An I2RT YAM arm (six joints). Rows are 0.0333 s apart.
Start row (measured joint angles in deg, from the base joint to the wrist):
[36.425 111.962 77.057 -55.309 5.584 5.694]
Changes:
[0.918 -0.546 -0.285 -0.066 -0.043 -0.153]
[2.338 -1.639 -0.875 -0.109 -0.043 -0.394]
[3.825 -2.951 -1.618 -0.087 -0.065 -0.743]
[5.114 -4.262 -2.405 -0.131 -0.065 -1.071]
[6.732 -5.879 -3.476 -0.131 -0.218 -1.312]
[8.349 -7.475 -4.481 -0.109 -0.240 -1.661]
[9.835 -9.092 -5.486 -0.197 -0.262 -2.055]
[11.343 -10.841 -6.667 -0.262 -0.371 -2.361]
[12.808 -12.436 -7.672 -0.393 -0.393 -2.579]
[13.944 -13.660 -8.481 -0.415 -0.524 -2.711]
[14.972 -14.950 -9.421 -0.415 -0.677 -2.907]
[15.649 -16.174 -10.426 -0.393 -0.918 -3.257]
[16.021 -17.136 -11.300 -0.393 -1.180 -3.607]
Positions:
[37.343 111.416 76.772 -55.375 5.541 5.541]
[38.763 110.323 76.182 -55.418 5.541 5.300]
[40.250 109.011 75.439 -55.396 5.519 4.951]
[41.539 107.700 74.652 -55.440 5.519 4.623]
[43.157 106.083 73.581 -55.440 5.366 4.382]
[44.774 104.487 72.576 -55.418 5.344 4.033]
[46.260 102.870 71.571 -55.506 5.322 3.639]
[47.768 101.121 70.390 -55.571 5.213 3.333]
[49.233 99.526 69.385 -55.702 5.191 3.115]
[50.369 98.302 68.576 -55.724 5.060 2.983]
[51.397 97.012 67.636 -55.724 4.907 2.787]
[52.074 95.788 66.631 -55.702 4.666 2.437]
[52.446 94.826 65.757 -55.702 4.404 2.087]

